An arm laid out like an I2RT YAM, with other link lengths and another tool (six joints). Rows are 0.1 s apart.
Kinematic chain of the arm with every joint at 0, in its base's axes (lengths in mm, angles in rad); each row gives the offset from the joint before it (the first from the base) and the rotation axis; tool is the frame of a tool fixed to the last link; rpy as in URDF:
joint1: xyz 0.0 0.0 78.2 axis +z
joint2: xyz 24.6 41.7 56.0 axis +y
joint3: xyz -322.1 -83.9 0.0 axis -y
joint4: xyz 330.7 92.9 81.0 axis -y
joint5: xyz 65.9 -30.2 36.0 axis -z
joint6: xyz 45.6 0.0 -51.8 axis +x
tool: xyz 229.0 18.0 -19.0 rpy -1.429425 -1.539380 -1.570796
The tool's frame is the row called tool.
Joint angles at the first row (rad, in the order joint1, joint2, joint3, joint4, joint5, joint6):
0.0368, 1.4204, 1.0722, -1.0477, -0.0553, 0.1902
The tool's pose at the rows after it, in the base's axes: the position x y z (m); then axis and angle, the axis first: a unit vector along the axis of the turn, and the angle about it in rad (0 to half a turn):
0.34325, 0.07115, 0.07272, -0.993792, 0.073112, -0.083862, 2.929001
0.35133, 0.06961, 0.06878, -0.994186, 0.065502, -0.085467, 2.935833
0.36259, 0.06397, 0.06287, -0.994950, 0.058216, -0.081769, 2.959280
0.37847, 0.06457, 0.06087, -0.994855, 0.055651, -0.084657, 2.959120
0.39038, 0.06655, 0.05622, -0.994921, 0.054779, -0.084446, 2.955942
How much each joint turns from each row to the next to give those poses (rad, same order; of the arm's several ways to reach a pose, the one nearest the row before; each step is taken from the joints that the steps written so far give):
0.0077, 0.0230, 0.0092, 0.0030, 0.0031, -0.0153
0.0000, 0.0245, 0.0108, 0.0169, 0.0061, -0.0153
0.0000, 0.0475, 0.0290, 0.0092, 0.0214, -0.0169
0.0000, 0.0446, 0.0369, 0.0138, 0.0002, -0.0046
0.0015, 0.0398, 0.0261, 0.0138, -0.0031, 0.0000

